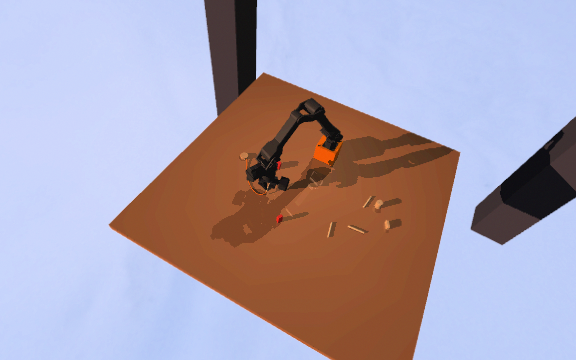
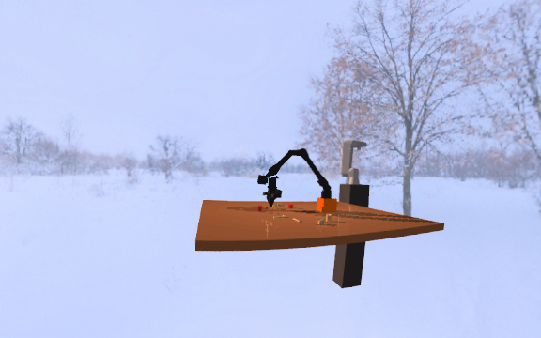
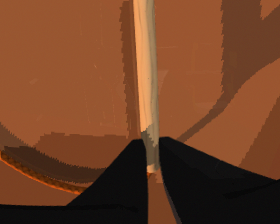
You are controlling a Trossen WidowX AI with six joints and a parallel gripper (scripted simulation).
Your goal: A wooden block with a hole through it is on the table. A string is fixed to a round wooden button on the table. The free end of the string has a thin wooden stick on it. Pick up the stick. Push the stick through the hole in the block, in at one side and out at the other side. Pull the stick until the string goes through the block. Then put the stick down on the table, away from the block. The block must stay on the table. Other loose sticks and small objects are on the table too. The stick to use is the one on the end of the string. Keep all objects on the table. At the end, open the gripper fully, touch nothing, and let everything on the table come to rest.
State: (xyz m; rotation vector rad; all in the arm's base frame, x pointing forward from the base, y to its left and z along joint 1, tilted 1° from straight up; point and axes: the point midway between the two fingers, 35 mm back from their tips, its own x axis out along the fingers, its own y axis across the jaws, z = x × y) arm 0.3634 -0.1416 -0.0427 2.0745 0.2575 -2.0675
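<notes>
The red block lies 160 mm behind my gripper tip and 40 mm to the right of it. The rest, counted from my gripper tip: thin wooden stick (10 mm behind); red object (130 mm to the left, 100 mm ahead); round wooden button (210 mm to the right, 110 mm behind, 10 mm below).
</notes>
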